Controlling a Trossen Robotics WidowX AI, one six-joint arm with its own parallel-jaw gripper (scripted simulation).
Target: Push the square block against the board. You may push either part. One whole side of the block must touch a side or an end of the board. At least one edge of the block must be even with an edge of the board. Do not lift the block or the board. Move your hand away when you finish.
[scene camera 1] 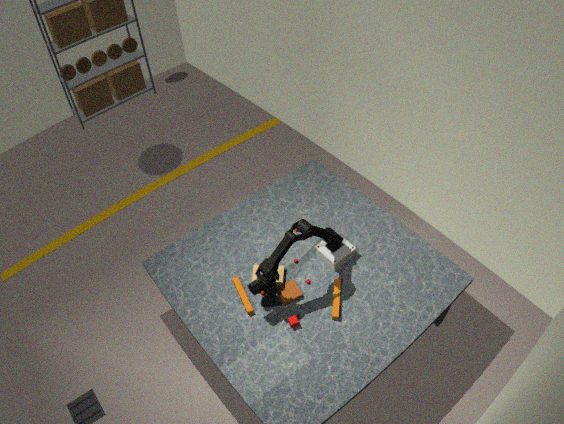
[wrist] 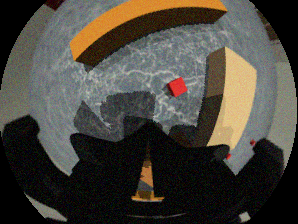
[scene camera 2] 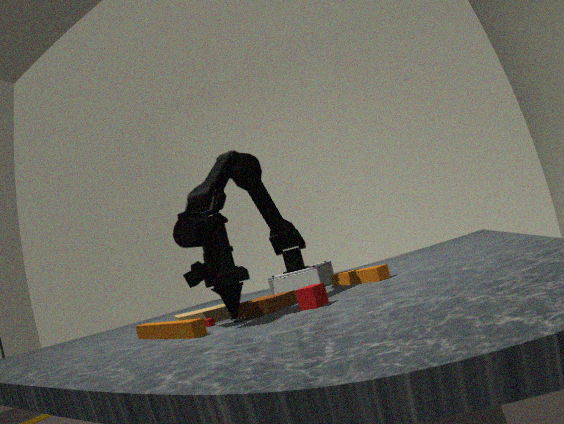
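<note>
From scene camera 2 you'd see the gripper (scene camera 2: 234, 317), which is shut with nothing in it, plus a square block (scene camera 2: 265, 305), an orange bar (scene camera 2: 188, 329) and an orange bar (scene camera 2: 380, 272). On the wrist view there's a board (wrist: 231, 81), and the gripper (wrist: 149, 125) is there too.
</note>
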